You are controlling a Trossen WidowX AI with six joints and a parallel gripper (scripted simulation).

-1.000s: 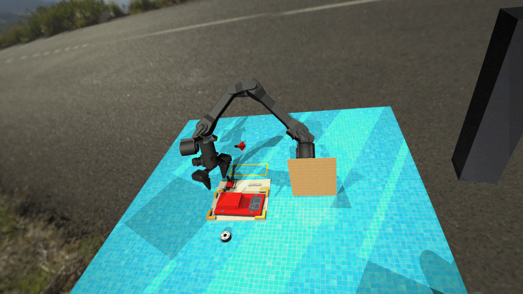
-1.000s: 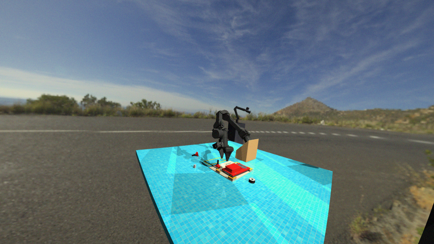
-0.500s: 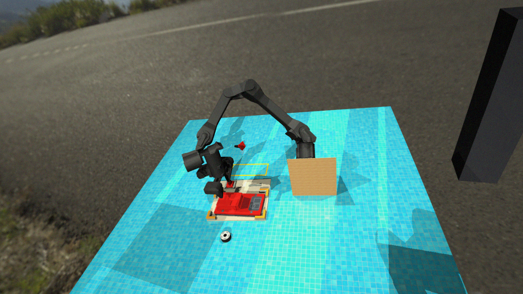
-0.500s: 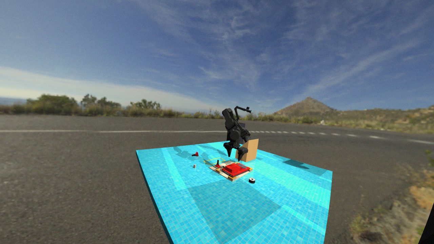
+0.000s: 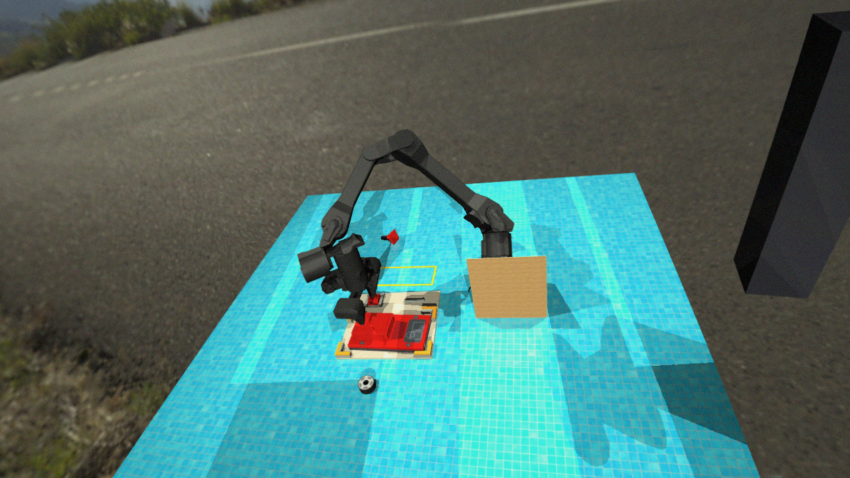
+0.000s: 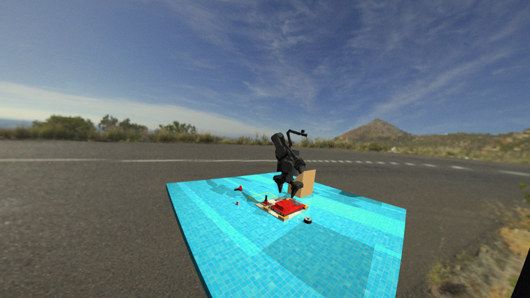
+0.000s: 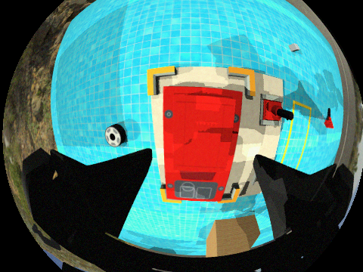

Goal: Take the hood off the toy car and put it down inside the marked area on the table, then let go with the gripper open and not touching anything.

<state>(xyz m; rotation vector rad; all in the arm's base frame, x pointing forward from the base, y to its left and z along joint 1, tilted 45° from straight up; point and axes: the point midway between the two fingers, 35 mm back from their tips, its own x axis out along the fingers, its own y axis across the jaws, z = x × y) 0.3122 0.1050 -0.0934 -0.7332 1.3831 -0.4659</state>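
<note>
Right now my gripper tip is 6 cm above the red hood. Round my gripper tip: wheel (4 cm behind, 15 cm to the left, 9 cm below); then grey engine block (1 cm to the left, 7 cm below).
</note>
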